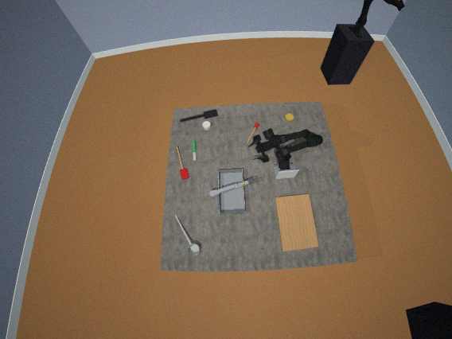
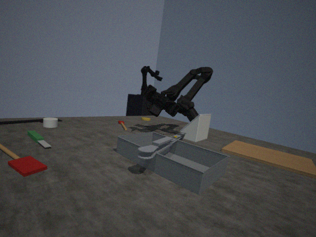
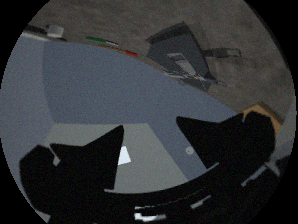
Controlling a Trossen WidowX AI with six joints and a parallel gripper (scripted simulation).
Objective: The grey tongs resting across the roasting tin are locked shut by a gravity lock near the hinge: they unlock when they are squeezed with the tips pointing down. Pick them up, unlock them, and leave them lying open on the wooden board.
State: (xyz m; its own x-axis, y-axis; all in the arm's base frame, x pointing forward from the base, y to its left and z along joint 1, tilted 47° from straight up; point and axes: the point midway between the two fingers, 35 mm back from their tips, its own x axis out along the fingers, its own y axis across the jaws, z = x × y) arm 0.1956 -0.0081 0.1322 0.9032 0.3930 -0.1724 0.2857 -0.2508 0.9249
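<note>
Right now the grey roasting tin is 19 cm to the left of my gripper tip, 16 cm below it and 15 cm ahead of it. The rest, counted from my gripper tip: green-handled tool (40 cm ahead, 18 cm below, 17 cm to the right); then red spatula (50 cm ahead, 18 cm below, 5 cm to the right); then white cup (38 cm to the right, 29 cm ahead, 17 cm below).
</note>
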